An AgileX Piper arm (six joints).
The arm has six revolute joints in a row. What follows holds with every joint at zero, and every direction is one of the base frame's. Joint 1 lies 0.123 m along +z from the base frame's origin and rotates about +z. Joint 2 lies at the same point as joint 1 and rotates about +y. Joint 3 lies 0.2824 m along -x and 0.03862 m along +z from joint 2 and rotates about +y. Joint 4 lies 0.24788 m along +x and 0.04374 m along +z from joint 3 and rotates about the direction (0.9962, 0, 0.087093). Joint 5 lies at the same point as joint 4 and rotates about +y. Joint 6 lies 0.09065 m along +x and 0.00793 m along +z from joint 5 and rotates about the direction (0.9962, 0, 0.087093). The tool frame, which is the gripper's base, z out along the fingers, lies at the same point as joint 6; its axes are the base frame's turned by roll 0, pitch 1.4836 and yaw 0 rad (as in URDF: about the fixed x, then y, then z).
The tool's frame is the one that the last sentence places.
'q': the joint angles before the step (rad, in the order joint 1, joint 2, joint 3, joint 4, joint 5, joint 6). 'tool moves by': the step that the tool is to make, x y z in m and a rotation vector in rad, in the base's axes. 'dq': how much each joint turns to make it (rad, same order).
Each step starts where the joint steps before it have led.
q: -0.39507, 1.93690, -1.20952, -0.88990, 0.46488, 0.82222
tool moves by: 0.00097, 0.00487, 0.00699, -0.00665, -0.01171, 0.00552
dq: 0.01346, -0.01752, -0.00058, 0.00134, 0.00876, 0.00219
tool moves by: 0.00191, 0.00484, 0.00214, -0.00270, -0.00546, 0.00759
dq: 0.01391, -0.00522, 0.00002, -0.00472, 0.00368, 0.00896
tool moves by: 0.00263, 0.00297, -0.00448, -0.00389, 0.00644, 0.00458
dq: 0.01111, 0.01271, -0.00001, -0.02365, 0.00191, 0.02551
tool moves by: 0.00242, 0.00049, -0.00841, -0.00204, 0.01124, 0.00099
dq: 0.00468, 0.02317, -0.00015, -0.03029, -0.00269, 0.03136
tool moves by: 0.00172, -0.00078, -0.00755, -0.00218, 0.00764, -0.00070
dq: 0.00061, 0.02105, -0.00030, -0.03016, -0.00498, 0.03066
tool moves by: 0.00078, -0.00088, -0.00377, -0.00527, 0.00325, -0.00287
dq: -0.00001, 0.01123, -0.00038, -0.02519, -0.00023, 0.02500
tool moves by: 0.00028, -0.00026, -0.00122, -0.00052, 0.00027, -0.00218
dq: 0.00000, 0.00371, -0.00041, -0.00656, 0.00001, 0.00841
